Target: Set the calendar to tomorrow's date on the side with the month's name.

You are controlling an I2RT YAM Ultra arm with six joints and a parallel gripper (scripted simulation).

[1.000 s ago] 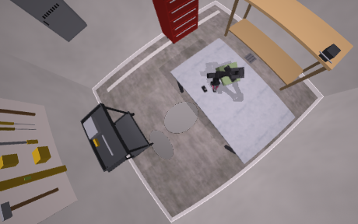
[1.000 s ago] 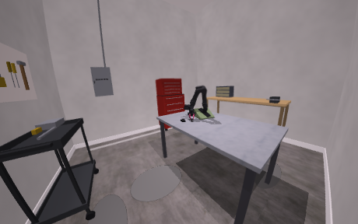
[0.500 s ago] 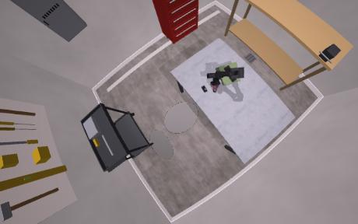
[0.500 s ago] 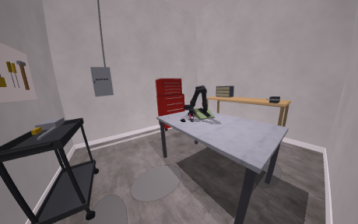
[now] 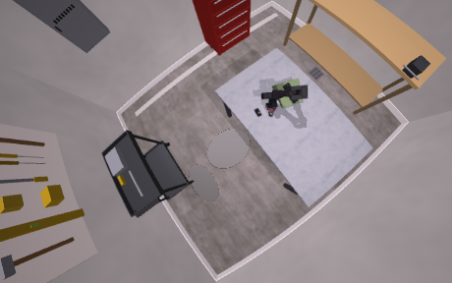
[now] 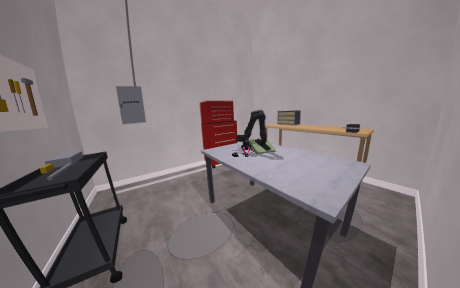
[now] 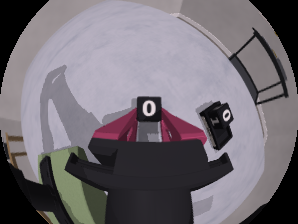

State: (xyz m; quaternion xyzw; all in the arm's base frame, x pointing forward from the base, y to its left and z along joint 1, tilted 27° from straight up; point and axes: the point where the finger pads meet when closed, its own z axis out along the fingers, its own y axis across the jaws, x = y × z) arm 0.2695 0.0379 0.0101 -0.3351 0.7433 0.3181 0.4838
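Right now the black calendar cube is 10 mm to the left of my hand and 10 mm below it.
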